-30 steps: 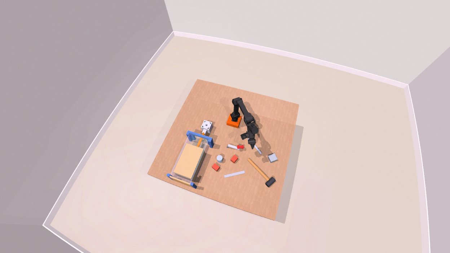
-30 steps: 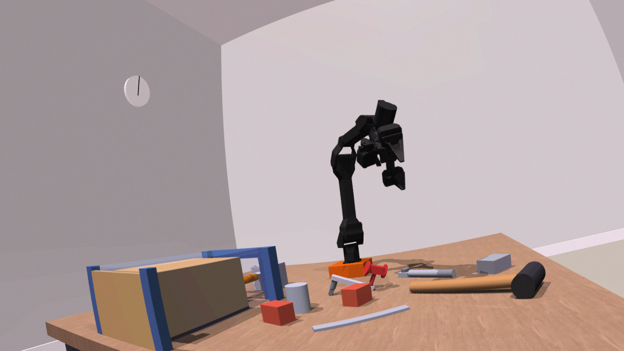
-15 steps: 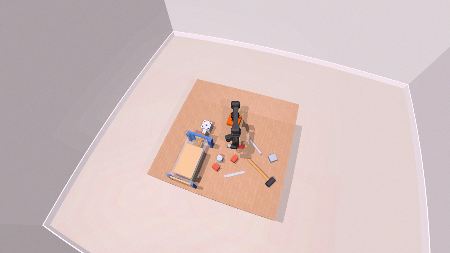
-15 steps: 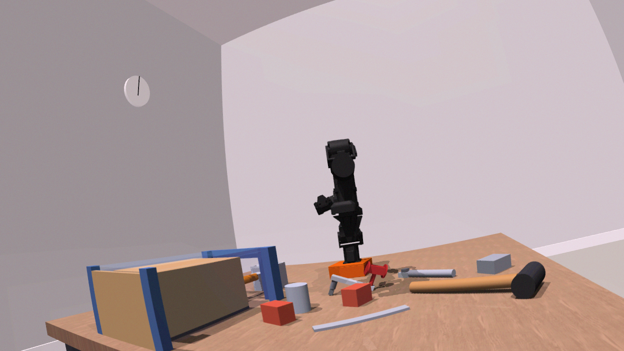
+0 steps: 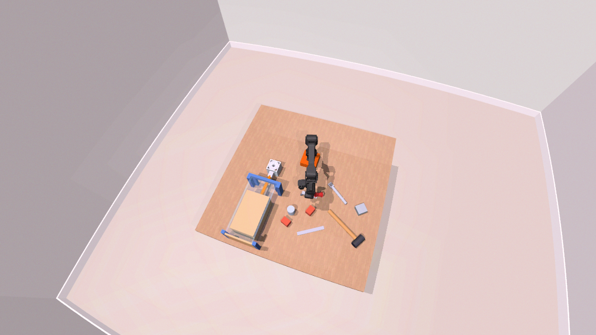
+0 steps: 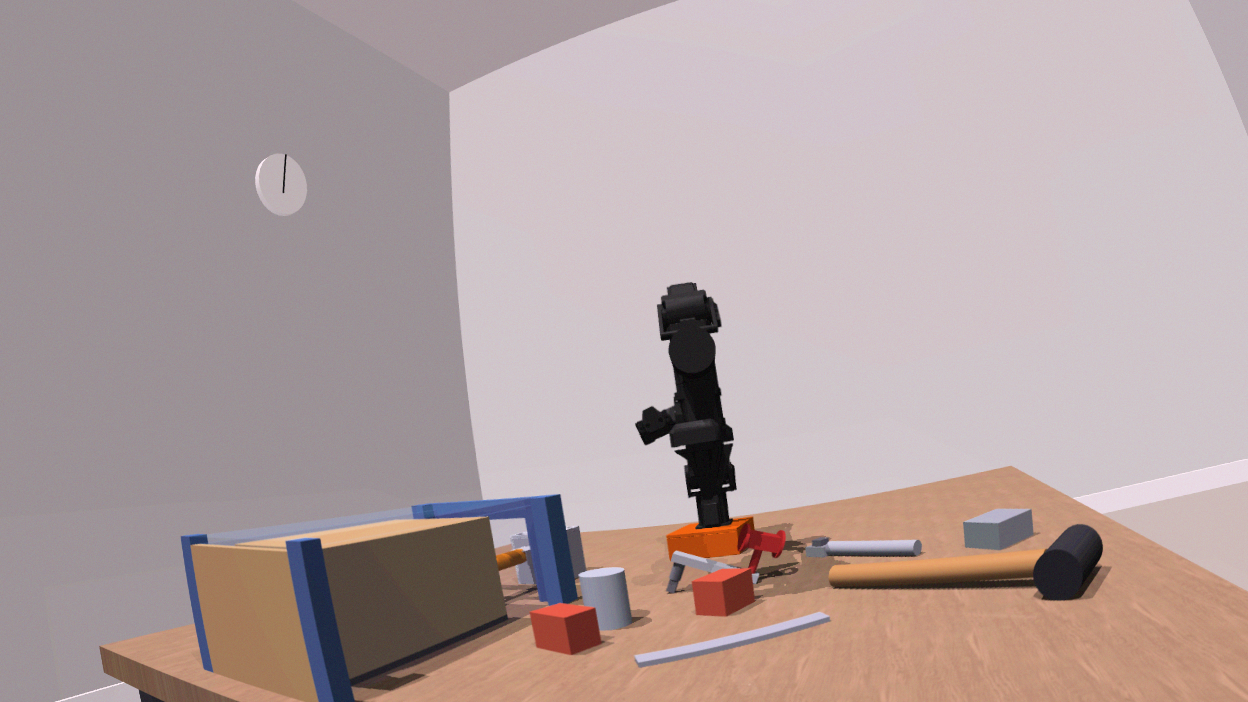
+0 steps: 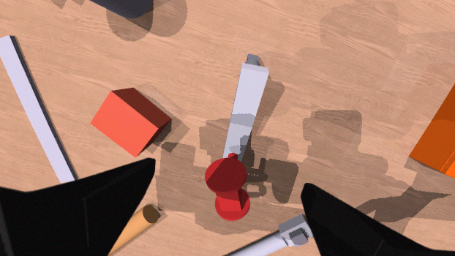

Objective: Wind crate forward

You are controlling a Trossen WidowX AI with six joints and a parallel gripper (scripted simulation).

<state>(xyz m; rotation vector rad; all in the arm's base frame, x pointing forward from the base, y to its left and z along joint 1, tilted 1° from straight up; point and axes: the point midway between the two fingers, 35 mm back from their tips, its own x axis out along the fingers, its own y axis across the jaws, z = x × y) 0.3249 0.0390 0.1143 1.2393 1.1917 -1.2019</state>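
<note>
Right now my gripper tip is 100 mm above the grey winch handle, 10 mm to the right of it and 10 mm past it. Round my gripper tip: red knob 90 mm below, 50 mm to the left, 10 mm behind; flat grey bar 260 mm ahead, 130 mm below, 30 mm to the left; blue frame bar 350 mm to the right, 40 mm behind, 30 mm below.
</note>
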